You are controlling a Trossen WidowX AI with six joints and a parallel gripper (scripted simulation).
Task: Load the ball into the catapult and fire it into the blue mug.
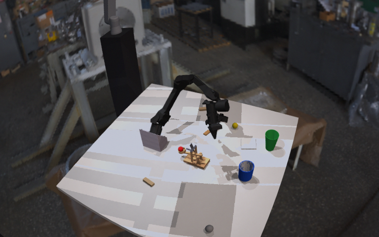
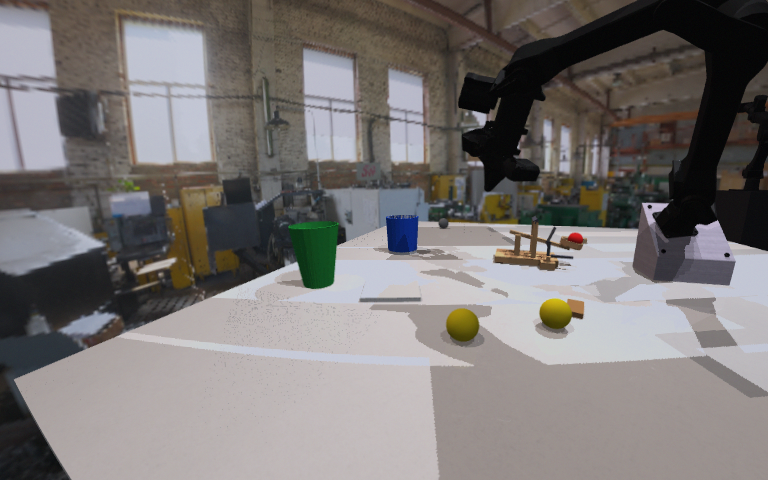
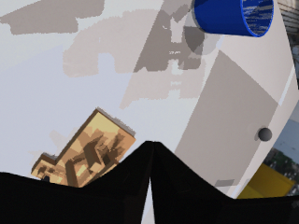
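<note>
Now: the red ball 21 cm behind my gripper tip, 3 cm to the right of it and 11 cm below it. The rest, counted from my gripper tip: wooden catapult 14 cm behind, 2 cm to the right, 12 cm below; then flat white tile 18 cm ahead, 18 cm to the left, 17 cm below; then blue mug 22 cm ahead, 10 cm to the right, 14 cm below.
</note>
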